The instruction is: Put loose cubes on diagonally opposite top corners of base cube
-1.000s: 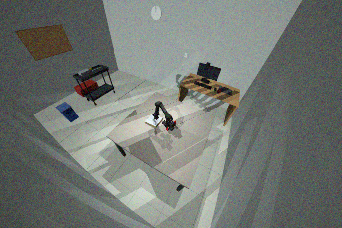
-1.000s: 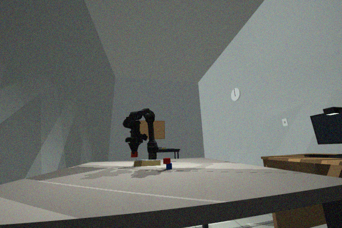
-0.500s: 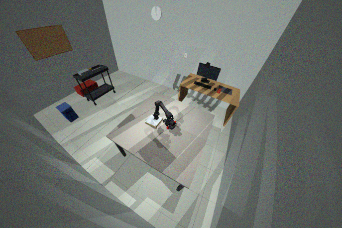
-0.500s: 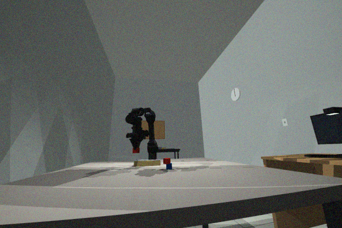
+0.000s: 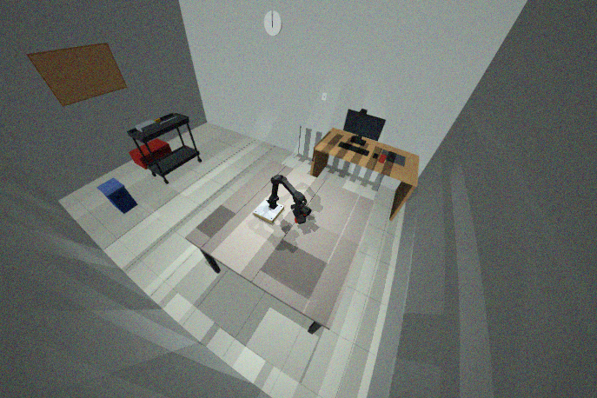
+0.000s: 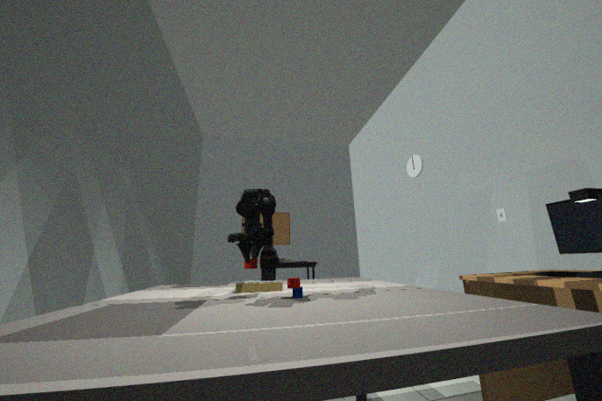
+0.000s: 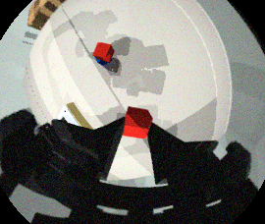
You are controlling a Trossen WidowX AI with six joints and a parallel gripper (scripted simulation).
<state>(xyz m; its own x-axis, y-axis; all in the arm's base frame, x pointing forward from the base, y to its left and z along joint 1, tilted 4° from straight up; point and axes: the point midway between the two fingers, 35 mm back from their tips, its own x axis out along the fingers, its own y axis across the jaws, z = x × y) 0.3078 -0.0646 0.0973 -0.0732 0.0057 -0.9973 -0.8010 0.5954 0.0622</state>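
My gripper tip is 20 mm past the blue cube, 170 mm to the right of it and 110 mm above it.
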